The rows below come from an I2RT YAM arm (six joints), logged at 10 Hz.
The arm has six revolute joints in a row. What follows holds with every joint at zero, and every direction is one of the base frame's.
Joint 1 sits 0.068 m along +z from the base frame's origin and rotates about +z.
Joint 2 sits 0.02 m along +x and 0.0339 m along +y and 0.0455 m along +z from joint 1 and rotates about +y.
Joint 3 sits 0.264 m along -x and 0.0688 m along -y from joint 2 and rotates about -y.
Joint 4 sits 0.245 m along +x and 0.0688 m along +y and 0.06 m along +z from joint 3 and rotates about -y.
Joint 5 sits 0.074 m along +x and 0.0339 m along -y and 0.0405 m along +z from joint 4 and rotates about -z.
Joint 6 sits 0.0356 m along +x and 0.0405 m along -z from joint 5 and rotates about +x.
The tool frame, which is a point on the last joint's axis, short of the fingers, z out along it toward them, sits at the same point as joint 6; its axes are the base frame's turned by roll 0, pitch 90 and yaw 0 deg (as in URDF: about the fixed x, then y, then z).
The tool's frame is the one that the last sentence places.
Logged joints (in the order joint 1, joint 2, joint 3, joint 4, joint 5, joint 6), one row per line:
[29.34, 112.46, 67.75, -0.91, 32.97, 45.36]
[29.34, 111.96, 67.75, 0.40, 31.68, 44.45]
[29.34, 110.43, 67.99, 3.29, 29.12, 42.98]
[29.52, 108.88, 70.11, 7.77, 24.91, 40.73]
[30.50, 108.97, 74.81, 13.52, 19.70, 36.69]
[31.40, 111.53, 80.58, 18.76, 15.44, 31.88]
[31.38, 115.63, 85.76, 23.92, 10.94, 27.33]
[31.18, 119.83, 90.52, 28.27, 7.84, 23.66]
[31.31, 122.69, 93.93, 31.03, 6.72, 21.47]
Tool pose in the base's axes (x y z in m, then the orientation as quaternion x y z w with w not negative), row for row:
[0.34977, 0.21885, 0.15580, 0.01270, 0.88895, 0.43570, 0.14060]
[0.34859, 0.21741, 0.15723, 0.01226, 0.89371, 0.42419, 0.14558]
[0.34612, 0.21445, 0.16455, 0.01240, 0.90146, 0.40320, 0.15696]
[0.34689, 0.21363, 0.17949, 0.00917, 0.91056, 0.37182, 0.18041]
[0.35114, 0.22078, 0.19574, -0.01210, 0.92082, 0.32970, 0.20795]
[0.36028, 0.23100, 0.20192, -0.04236, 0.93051, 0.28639, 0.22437]
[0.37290, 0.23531, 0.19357, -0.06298, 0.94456, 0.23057, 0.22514]
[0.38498, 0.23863, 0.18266, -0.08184, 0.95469, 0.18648, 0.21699]
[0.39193, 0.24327, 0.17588, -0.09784, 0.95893, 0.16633, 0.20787]
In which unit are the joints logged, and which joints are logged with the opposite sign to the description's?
The joints are logged in degrees. Opposite sign: joint 4, joint 5.
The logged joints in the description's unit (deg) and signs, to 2 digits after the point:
[29.34, 112.46, 67.75, 0.91, -32.97, 45.36]
[29.34, 111.96, 67.75, -0.40, -31.68, 44.45]
[29.34, 110.43, 67.99, -3.29, -29.12, 42.98]
[29.52, 108.88, 70.11, -7.77, -24.91, 40.73]
[30.50, 108.97, 74.81, -13.52, -19.70, 36.69]
[31.40, 111.53, 80.58, -18.76, -15.44, 31.88]
[31.38, 115.63, 85.76, -23.92, -10.94, 27.33]
[31.18, 119.83, 90.52, -28.27, -7.84, 23.66]
[31.31, 122.69, 93.93, -31.03, -6.72, 21.47]

